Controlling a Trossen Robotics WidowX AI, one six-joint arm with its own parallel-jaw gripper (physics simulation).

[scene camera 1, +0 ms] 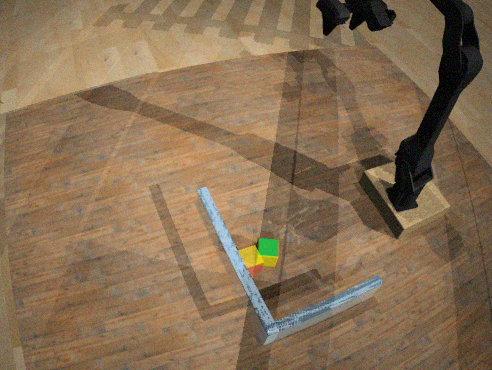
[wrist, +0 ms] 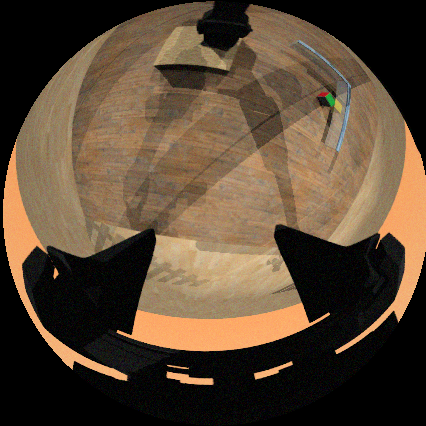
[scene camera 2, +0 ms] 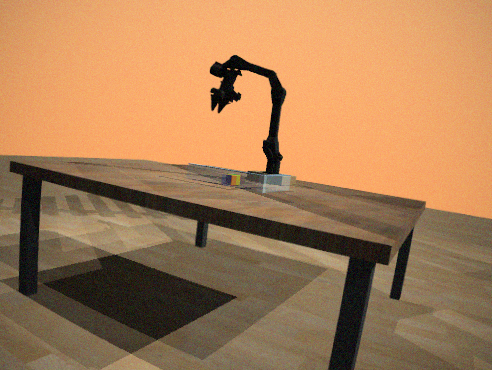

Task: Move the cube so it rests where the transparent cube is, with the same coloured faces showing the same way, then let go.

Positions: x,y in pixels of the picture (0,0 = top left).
Labels:
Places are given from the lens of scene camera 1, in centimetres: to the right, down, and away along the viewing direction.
L-shaped rail (scene camera 1: 268,330): 4, 24, 62

